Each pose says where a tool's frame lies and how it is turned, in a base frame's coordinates. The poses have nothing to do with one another.
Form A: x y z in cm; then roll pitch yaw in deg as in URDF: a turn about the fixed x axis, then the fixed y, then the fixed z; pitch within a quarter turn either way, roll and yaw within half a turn.
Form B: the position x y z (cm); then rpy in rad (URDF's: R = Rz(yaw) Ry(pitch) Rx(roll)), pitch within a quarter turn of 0, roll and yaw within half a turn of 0. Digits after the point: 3 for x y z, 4 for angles.
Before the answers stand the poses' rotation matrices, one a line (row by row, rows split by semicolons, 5 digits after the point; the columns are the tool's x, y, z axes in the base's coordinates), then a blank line. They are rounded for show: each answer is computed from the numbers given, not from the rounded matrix.
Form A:
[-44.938 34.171 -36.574 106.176 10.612 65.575]
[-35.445 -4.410 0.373 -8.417 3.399 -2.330]
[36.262 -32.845 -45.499 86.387 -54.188 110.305]
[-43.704 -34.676 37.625 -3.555 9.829 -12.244]
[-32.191 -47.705 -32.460 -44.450 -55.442 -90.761]
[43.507 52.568 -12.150 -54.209 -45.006 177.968]
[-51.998 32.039 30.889 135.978 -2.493 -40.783]
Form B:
0.40643 0.32679 0.85324; 0.89493 0.04584 -0.44384; -0.18416 0.94398 -0.27382
0.99742 0.03155 0.06455; -0.04058 0.98876 0.14387; -0.05929 -0.14612 0.98749
-0.20305 0.22175 0.95373; 0.54877 -0.78090 0.29840; 0.81094 0.58396 0.03687
0.96291 0.20132 0.17965; -0.20896 0.97762 0.02446; -0.17071 -0.06110 0.98343
-0.00753 0.70614 0.70803; -0.56719 -0.58615 0.57855; 0.82355 -0.39723 0.40493
-0.70659 -0.59401 0.38456; 0.02507 -0.56412 -0.82531; 0.70718 -0.57351 0.41349
0.75647 -0.49258 -0.43025; -0.65258 -0.52473 -0.54663; 0.04350 0.69428 -0.71839

[-44.938 34.171 -36.574 1.8531 0.1852 1.1445]
[-35.445 -4.410 0.373 -0.1469 0.0593 -0.0407]
[36.262 -32.845 -45.499 1.5077 -0.9458 1.9252]
[-43.704 -34.676 37.625 -0.0620 0.1715 -0.2137]
[-32.191 -47.705 -32.460 -0.7758 -0.9676 -1.5841]
[43.507 52.568 -12.150 -0.9461 -0.7855 3.1061]
[-51.998 32.039 30.889 2.3733 -0.0435 -0.7118]

